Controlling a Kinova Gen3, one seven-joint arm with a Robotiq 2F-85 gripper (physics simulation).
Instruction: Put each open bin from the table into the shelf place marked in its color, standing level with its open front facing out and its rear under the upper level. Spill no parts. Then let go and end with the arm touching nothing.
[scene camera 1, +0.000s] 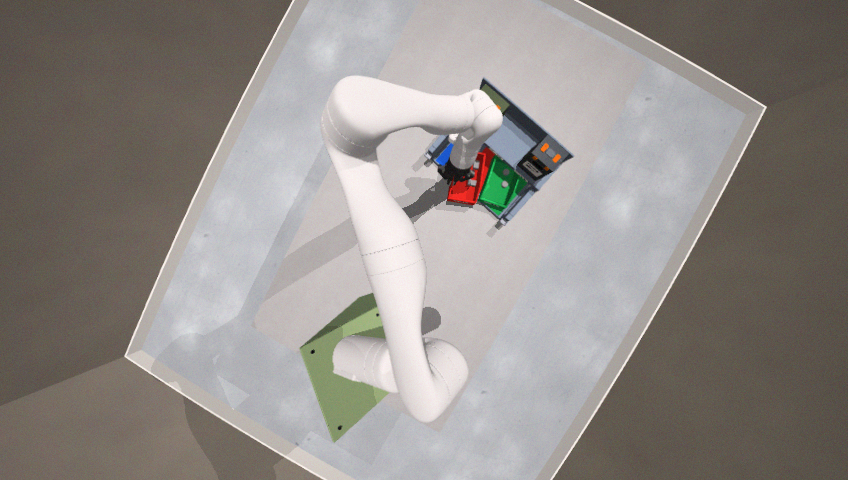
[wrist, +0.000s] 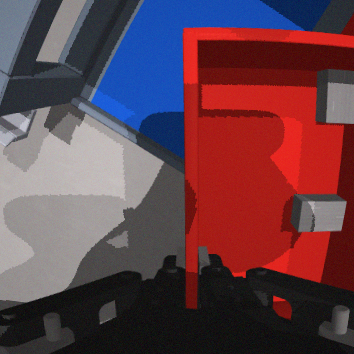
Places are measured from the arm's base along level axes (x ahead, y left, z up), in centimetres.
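Pixels of known places: gripper, fingertip midpoint: (scene camera 1: 450, 184) (wrist: 191, 262); arm's base at its link origin: (scene camera 1: 350, 354).
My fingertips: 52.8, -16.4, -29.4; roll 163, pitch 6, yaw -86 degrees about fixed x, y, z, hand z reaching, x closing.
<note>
For each thing: its top centre in the pictures, then the offset to it from my fingertips, as dx, dy, dz. "pt": a spot on its surface instead. Level surfaces: height alone.
- open red bin at its top centre: (wrist: 309, 278) (scene camera 1: 467, 174) +3.2, -4.8, +4.8
- open green bin at its top centre: (scene camera 1: 504, 178) +4.6, -17.4, +4.3
- blue surface at its surface level: dz -4.3
- black labelled box at its top centre: (scene camera 1: 550, 152) +10.8, -25.8, +17.4
- olive surface at a spot on its surface: (scene camera 1: 493, 96) pt +25.1, -6.7, +14.7
- shelf's side frame at a spot on its surface: (wrist: 47, 85) pt +9.8, +7.9, +0.1
My gripper (scene camera 1: 460, 180) (wrist: 191, 262) is shut on the side wall of the open red bin (scene camera 1: 462, 193) (wrist: 242, 180), one finger on each side of it. The red bin holds grey blocks, is turned relative to the shelf (scene camera 1: 526, 116) (wrist: 117, 127) and sticks out past its front edge. An open green bin (scene camera 1: 492, 189) with small grey parts is beside it, turned on the lower level. A blue surface (scene camera 1: 443, 155) (wrist: 145, 55) shows on the lower level, left of the red bin. The red bin's underside is hidden.
A black labelled box (scene camera 1: 533, 168) is at the shelf's right side, near orange parts (scene camera 1: 550, 152) on the upper level. An olive surface (scene camera 1: 493, 96) shows at the far left of the shelf. The shelf's side frame (wrist: 47, 85) is near the gripper. A green base plate (scene camera 1: 351, 398) lies under the arm.
</note>
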